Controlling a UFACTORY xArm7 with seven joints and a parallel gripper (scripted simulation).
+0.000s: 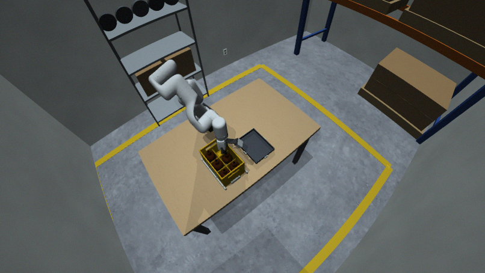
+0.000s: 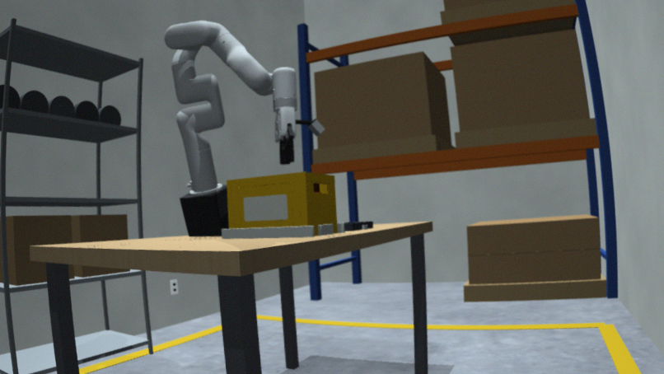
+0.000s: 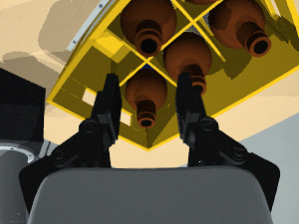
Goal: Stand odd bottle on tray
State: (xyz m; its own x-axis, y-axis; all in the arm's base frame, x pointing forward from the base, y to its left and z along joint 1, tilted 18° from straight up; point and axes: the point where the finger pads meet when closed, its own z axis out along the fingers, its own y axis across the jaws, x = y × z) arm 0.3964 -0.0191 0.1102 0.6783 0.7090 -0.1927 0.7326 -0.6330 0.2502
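The crate lies 4 cm to the right of my hand and 16 cm below it. From my hand the other things lie so: tray (1 cm ahead, 25 cm to the left, 23 cm below); then bottle (9 cm ahead, 16 cm below).
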